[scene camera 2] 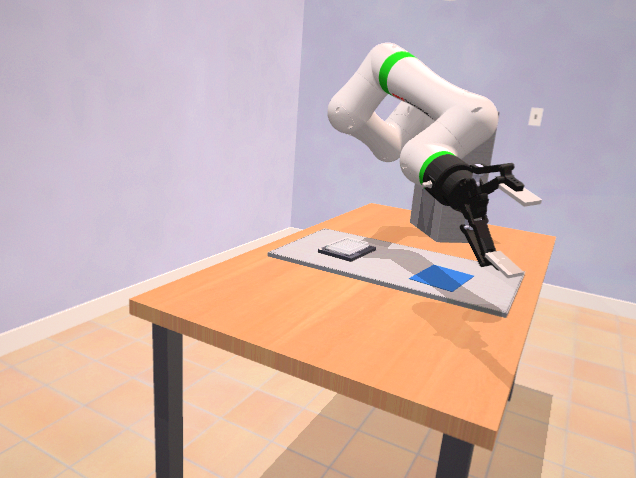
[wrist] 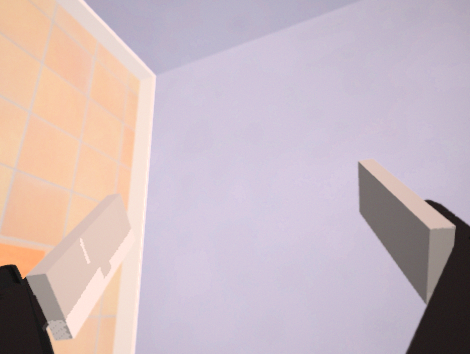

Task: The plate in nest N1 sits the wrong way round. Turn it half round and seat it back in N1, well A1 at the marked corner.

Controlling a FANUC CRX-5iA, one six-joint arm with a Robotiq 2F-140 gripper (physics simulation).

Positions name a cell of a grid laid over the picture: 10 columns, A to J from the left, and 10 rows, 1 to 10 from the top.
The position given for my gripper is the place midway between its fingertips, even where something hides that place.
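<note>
My gripper (scene camera 2: I6) is there for me to see, and I can see the gripper (wrist: F6) as well. There's also a flat blue square (scene camera 2: H6).
</note>
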